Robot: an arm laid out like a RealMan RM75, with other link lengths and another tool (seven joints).
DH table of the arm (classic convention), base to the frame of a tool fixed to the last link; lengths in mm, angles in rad. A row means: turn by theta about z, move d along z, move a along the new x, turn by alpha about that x. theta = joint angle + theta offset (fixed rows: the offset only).
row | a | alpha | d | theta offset
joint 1 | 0 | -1.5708 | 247.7 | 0
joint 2 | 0 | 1.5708 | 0 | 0
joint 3 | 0 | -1.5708 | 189.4 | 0
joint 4 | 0 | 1.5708 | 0 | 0
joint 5 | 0 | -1.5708 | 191.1 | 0
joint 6 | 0 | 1.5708 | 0 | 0
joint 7 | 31.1 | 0.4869 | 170.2 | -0.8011
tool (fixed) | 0 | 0 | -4.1 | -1.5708
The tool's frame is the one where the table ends.
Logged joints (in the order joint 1, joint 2, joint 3, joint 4, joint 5, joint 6, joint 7), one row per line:
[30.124 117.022 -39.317 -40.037 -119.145 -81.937 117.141]
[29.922 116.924 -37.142 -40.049 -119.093 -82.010 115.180]
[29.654 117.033 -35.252 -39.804 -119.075 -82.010 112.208]
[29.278 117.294 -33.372 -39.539 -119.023 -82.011 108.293]
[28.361 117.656 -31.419 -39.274 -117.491 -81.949 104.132]
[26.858 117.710 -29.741 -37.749 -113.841 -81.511 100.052]
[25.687 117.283 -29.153 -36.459 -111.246 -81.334 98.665]
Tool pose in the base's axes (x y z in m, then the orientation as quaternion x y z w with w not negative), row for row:
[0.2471 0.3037 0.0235 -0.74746 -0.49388 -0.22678 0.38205]
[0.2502 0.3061 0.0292 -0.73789 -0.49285 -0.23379 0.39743]
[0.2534 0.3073 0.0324 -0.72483 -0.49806 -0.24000 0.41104]
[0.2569 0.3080 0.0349 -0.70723 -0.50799 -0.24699 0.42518]
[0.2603 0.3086 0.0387 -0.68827 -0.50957 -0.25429 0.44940]
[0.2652 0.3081 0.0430 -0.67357 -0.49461 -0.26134 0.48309]
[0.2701 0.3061 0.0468 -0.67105 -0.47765 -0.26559 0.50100]
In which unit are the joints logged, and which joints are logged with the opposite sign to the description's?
The joints are logged in degrees. Opposite sign: none.
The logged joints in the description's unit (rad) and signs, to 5 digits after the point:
[0.52576 2.04242 -0.68621 -0.69878 -2.07947 -1.43007 2.04450]
[0.52224 2.04071 -0.64825 -0.69899 -2.07856 -1.43134 2.01027]
[0.51756 2.04261 -0.61526 -0.69471 -2.07825 -1.43134 1.95840]
[0.51100 2.04717 -0.58245 -0.69009 -2.07734 -1.43136 1.89007]
[0.49499 2.05348 -0.54836 -0.68546 -2.05060 -1.43028 1.81745]
[0.46876 2.05443 -0.51908 -0.65884 -1.98690 -1.42264 1.74624]
[0.44832 2.04697 -0.50882 -0.63633 -1.94161 -1.41955 1.72203]

